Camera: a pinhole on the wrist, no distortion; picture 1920 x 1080 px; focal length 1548.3 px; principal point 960.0 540.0 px. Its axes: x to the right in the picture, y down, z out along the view. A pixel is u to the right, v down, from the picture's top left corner.
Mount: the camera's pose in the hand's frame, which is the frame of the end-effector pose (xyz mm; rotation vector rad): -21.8 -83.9 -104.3 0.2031 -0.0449 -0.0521
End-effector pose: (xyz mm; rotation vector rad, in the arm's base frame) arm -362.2 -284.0 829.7 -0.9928 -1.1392 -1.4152
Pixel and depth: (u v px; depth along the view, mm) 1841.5 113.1 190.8
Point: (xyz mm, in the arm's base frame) -550.4 -219.8 893.7
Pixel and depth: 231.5 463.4 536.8
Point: -520.8 182.0 596.1
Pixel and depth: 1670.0 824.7 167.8
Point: -459.5 -223.6 878.5
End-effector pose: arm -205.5 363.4 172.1 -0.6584 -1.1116 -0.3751
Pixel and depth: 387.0 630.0 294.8
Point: -463.2 387.0 128.2
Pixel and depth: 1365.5 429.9 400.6
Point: -496.3 404.4 368.4
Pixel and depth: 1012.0 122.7 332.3
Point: -500.3 315.4 272.3
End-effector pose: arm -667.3 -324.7 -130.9 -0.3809 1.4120 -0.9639
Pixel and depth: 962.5 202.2 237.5
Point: -614.0 -441.3 47.6
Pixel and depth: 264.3 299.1 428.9
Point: -437.9 -368.9 242.2
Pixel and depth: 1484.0 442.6 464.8
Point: -425.1 -641.9 17.4
